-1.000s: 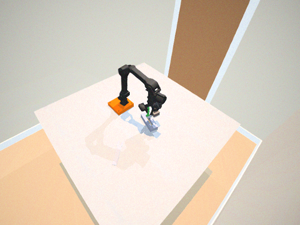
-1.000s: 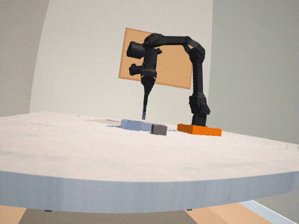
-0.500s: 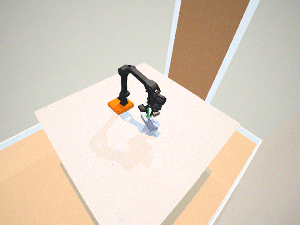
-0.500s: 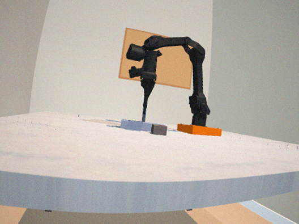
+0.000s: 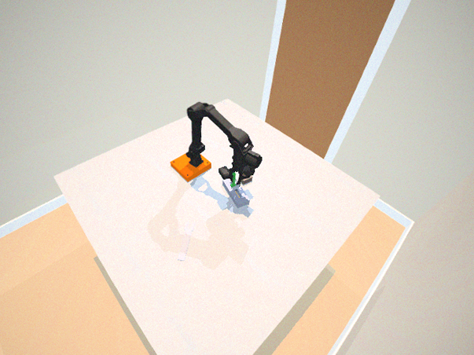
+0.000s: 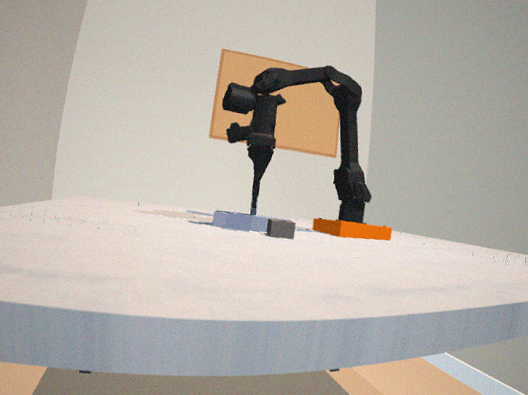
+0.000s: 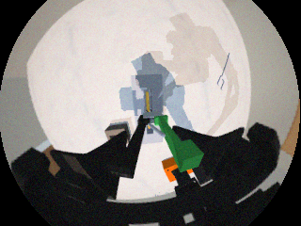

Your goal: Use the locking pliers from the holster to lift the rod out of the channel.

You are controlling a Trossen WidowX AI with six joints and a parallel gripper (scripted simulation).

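The pale blue channel block is 90 mm below my gripper tip. Also, from my gripper tip: yellow rod 100 mm below; grey holster 20 mm behind, 110 mm to the left, 100 mm below; black handle 10 mm ahead, 10 mm to the left.
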